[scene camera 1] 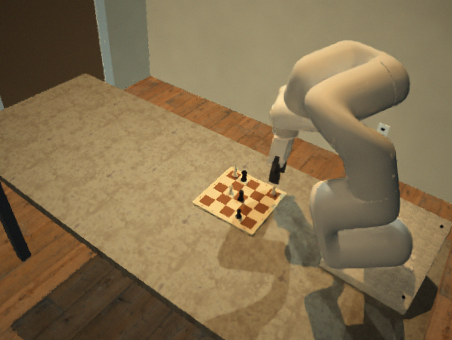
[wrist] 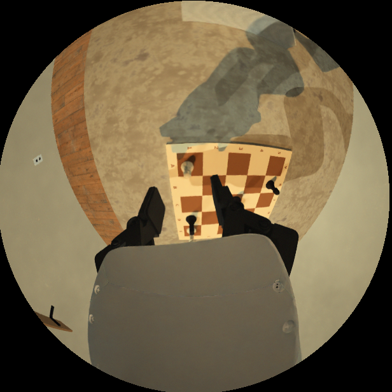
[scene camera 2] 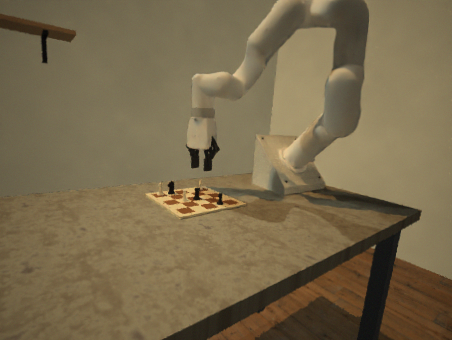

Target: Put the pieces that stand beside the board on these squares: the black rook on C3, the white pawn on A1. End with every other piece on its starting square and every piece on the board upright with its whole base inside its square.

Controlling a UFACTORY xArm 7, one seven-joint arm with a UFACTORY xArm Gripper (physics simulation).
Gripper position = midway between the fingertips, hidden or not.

In view: the gripper (scene camera 2: 201,169) and a chessboard (scene camera 1: 258,204).
The chessboard shows as well in the wrist view (wrist: 245,168) and in scene camera 2 (scene camera 2: 208,200). The gripper shows as well in scene camera 1 (scene camera 1: 276,176) and in the wrist view (wrist: 185,192).
